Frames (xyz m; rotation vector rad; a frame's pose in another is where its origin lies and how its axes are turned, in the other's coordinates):
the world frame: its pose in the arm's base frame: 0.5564 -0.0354 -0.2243 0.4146 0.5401 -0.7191
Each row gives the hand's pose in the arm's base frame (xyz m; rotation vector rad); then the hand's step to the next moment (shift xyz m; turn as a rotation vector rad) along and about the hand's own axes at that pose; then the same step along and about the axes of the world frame.
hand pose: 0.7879 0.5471 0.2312 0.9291 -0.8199 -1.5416
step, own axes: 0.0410 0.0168 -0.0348 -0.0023 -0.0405 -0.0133
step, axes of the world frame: 0.0477 -0.0062 0.0294 0.0167 -0.0056 -0.0389
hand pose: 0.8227 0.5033 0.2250 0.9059 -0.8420 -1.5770
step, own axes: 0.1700 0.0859 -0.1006 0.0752 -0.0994 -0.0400
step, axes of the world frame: 0.1558 -0.0520 0.1394 0.0867 -0.0735 -0.0650
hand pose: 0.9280 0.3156 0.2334 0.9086 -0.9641 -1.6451
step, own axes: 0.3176 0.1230 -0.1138 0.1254 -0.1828 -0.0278
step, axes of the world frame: 0.2056 -0.1824 0.2312 0.1135 -0.1450 -0.1266
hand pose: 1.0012 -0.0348 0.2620 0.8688 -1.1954 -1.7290
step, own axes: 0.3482 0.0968 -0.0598 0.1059 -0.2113 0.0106
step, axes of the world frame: 0.1117 -0.2822 0.2051 0.0822 -0.1452 -0.1677
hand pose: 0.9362 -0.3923 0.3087 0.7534 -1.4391 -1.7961
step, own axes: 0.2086 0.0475 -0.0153 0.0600 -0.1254 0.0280
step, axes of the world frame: 0.0053 -0.1911 0.0972 0.0289 -0.0865 -0.1086
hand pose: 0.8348 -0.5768 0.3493 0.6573 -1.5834 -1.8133
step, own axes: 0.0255 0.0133 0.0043 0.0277 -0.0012 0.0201
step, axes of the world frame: -0.0118 -0.0222 0.0147 -0.0192 -0.0279 -0.0047
